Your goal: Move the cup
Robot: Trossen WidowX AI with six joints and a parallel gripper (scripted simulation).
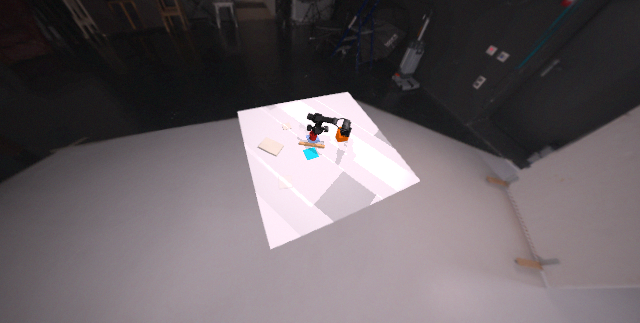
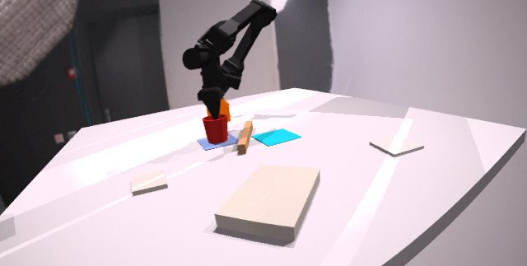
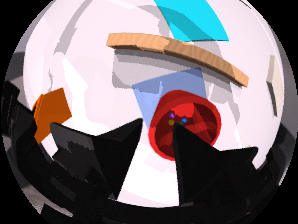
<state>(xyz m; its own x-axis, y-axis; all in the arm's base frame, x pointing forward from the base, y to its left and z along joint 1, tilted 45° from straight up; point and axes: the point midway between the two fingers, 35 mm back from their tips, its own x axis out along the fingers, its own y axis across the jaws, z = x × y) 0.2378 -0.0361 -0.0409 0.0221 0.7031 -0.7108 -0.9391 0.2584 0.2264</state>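
My gripper tip is 3 cm short of the red cup, 2 cm above it and 1 cm to the left of it. Also, from my gripper tip: light blue pad: 7 cm below, 3 cm ahead, 1 cm to the right; tan wooden bar: 7 cm to the left, 6 cm below, 6 cm ahead; cyan pad: 14 cm to the left, 10 cm ahead, 7 cm below.
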